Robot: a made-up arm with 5 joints.
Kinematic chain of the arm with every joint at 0, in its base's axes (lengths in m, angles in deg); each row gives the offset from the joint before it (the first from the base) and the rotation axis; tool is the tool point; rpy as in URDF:
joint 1: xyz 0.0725 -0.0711 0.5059 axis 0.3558 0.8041 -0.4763
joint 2: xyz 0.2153 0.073 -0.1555 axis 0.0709 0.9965 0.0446
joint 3: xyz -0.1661 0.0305 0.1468 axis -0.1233 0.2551 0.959
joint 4: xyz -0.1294 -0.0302 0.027 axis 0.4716 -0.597 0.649
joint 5: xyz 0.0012 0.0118 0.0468 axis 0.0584 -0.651 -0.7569
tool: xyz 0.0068 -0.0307 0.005 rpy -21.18 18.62 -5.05
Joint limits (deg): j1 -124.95..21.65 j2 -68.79..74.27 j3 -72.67..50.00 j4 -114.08..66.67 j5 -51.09..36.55
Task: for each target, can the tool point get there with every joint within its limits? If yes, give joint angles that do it. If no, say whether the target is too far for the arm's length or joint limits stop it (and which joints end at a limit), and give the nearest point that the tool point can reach.
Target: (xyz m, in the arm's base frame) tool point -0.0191 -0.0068 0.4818
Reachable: yes | joints -49.24 1.66 -19.52 -84.13 -7.19
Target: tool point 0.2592 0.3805 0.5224
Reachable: no: joint limits stop it (at a limit: joint 2, joint 3, joint 5) | nearest point 0.1911 0.2397 0.7308 | short by 0.260 m
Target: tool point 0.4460 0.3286 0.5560
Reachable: no: joint limits stop it (at a limit: joint 2, joint 3, joint 5) | nearest point 0.3728 0.1360 0.6876 | short by 0.244 m
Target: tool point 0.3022 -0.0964 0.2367
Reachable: yes | joints -78.59 -57.30 -21.63 44.04 4.27
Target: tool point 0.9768 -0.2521 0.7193
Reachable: no: too far | nearest point 0.4794 -0.1270 0.5856 | short by 0.530 m
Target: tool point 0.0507 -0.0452 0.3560
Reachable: yes | joints -105.88 -2.23 -51.36 -90.97 -13.54
